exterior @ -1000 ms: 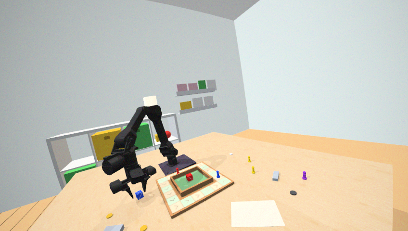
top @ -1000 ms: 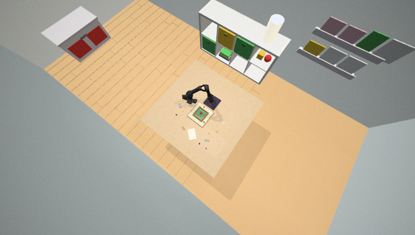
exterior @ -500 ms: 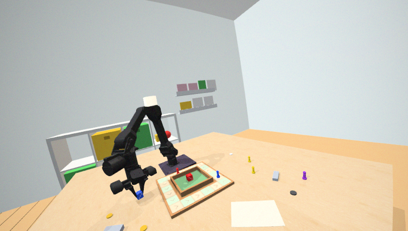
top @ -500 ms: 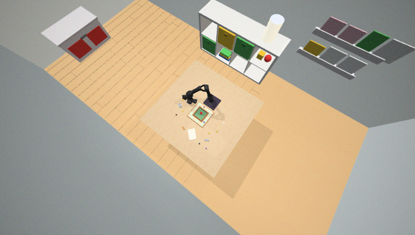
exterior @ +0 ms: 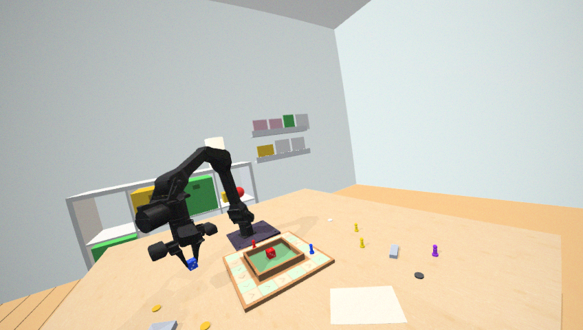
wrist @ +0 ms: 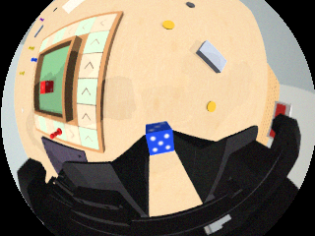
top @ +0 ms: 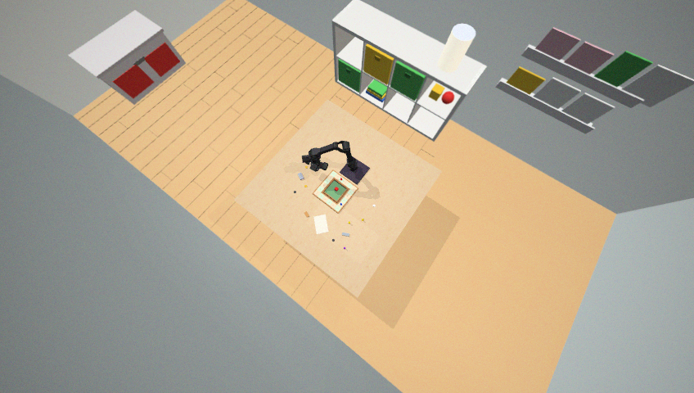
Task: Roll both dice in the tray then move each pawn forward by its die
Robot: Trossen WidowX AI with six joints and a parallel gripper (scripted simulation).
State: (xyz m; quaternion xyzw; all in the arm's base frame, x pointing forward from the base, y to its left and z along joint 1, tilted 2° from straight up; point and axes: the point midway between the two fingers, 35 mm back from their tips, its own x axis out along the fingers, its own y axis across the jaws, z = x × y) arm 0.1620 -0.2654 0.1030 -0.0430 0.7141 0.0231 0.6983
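The red pawn is 1 cm behind my gripper tip, 22 cm to the left of it and 4 cm below it. From my gripper tip the other things lie so: green tray (10 cm ahead, 22 cm to the left, 6 cm below); white sheet (42 cm ahead, 24 cm to the left, 7 cm below); blue pawn (19 cm ahead, 32 cm to the left, 4 cm below).
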